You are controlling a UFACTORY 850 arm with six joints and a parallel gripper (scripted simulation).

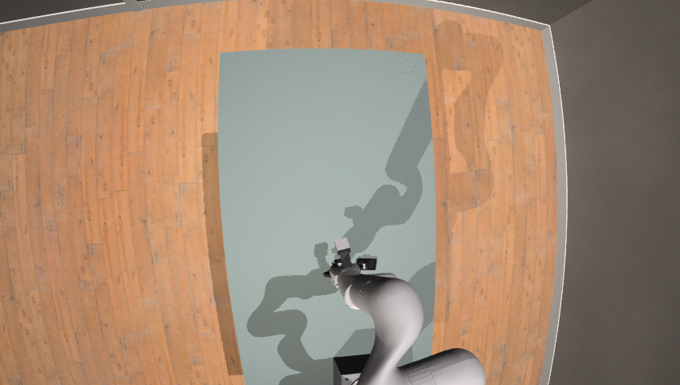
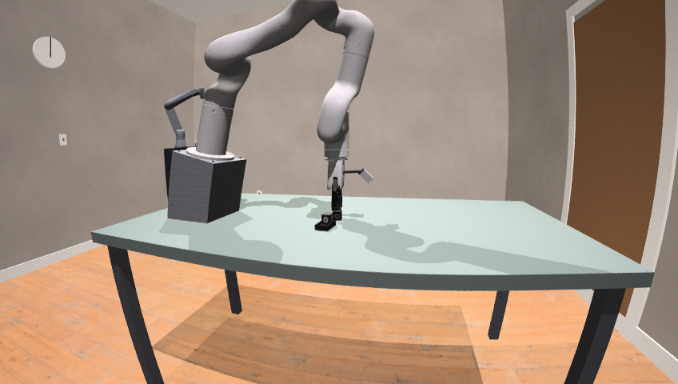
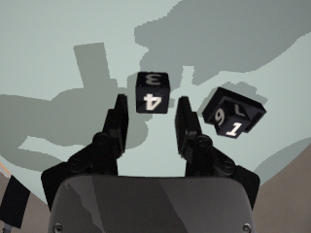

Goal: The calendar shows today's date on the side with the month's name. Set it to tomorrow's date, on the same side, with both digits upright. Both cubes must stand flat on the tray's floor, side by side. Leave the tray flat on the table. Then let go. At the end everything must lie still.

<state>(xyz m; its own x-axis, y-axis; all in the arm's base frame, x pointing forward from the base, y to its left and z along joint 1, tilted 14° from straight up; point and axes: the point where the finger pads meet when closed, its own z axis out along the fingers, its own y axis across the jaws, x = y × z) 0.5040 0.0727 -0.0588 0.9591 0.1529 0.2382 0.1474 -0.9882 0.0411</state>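
Right now my hand is 40 mm above the black cube. The rest, counted from my hand: black tray (10 mm behind, 110 mm to the right, 50 mm below).
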